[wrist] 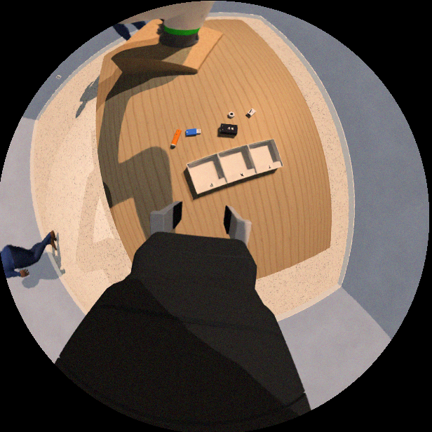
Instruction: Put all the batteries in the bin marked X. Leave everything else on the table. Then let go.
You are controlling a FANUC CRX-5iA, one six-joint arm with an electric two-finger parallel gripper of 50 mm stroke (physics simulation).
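A white tray [220,171] with three compartments stands on the table; the middle compartment [234,164] carries the mark X on its near wall. No object shows in its compartments. Above it in the wrist view lie a black block [228,129] with small light marks and an orange stick-shaped piece [176,137] with a pale end. Which of the small items are batteries I cannot tell for certain. My gripper [202,212] is open and empty, its fingers wide apart, below the tray in the view and high above the table.
A blue USB stick [192,132] lies between the orange piece and the black block. A small white ring-like piece [231,115] and a small white piece with dark marks [251,113] lie farther up. The robot's base stands on a wooden block [209,47] at the top.
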